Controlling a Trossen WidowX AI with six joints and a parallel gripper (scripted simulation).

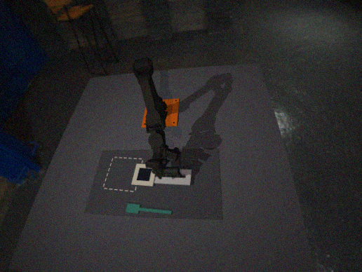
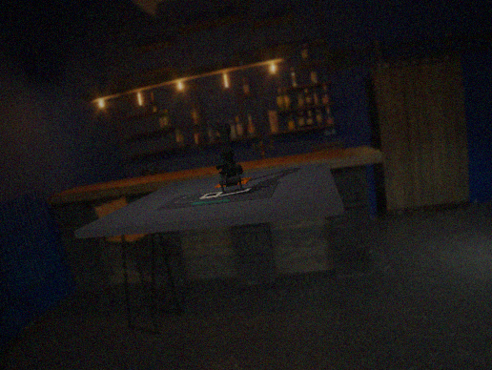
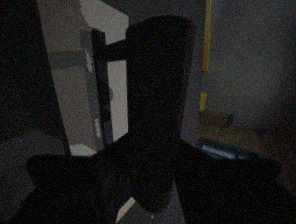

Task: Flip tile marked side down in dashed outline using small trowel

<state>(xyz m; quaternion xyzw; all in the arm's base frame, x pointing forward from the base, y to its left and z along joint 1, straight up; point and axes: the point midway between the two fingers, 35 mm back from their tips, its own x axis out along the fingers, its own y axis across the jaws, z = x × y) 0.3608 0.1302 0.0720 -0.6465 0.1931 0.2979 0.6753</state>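
The dark mat is 7 cm below my gripper tip, 6 cm to the right of it and 1 cm ahead of it. From my gripper tip the other things lie so: pale tile (11 cm to the right, 5 cm below, 1 cm behind); flat teal trowel-shaped piece (15 cm ahead, 5 cm to the right, 5 cm below); trowel (3 cm behind, 1 cm below).
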